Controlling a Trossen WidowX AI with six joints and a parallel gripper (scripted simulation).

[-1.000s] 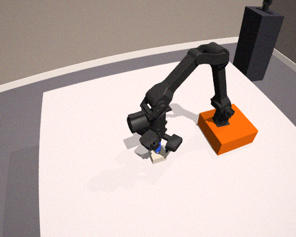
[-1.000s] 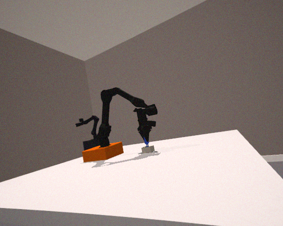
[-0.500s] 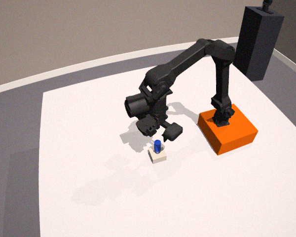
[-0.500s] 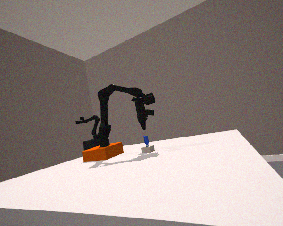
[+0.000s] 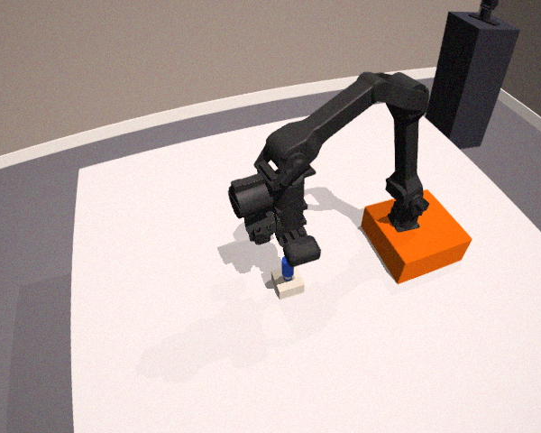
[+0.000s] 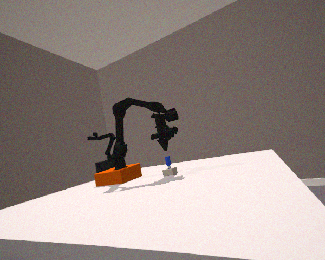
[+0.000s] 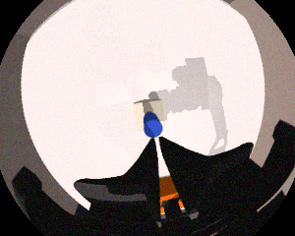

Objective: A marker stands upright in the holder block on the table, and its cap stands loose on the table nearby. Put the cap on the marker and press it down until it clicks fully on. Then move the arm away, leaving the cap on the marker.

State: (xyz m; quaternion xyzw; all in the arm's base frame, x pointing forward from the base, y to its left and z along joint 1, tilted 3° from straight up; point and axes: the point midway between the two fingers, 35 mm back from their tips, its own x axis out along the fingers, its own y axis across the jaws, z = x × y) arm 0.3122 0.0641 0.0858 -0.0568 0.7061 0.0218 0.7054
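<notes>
The blue marker cap is 5 cm below my gripper tip. The rest, counted from my gripper tip: holder block (12 cm below).
</notes>
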